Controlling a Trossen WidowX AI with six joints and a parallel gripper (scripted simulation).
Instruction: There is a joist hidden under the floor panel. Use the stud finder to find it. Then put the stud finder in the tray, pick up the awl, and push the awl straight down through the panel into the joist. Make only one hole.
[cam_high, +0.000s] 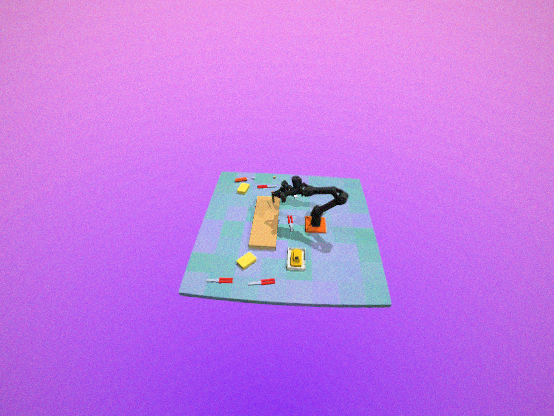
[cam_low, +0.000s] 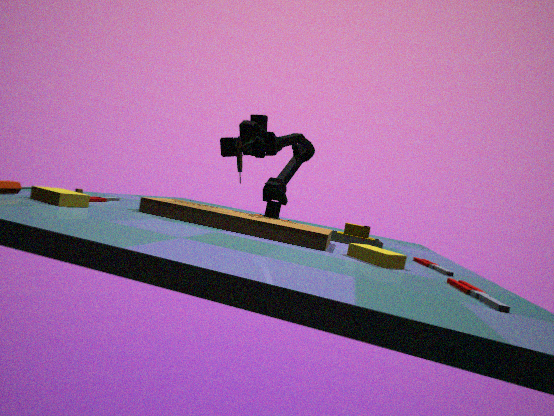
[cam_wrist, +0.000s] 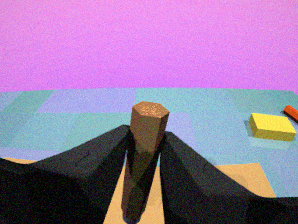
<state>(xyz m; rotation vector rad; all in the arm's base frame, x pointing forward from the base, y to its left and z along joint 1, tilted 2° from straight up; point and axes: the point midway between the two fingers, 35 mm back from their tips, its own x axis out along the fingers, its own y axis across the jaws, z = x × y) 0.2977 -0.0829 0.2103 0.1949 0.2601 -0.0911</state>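
Now: gripper tip 5 cm above the awl, 1 cm to the right of it and 1 cm past it. From my gripper tip the other things lie so: yellow stud finder 41 cm to the left, 18 cm below, 16 cm behind; then white tray 40 cm to the left, 22 cm below, 16 cm behind.
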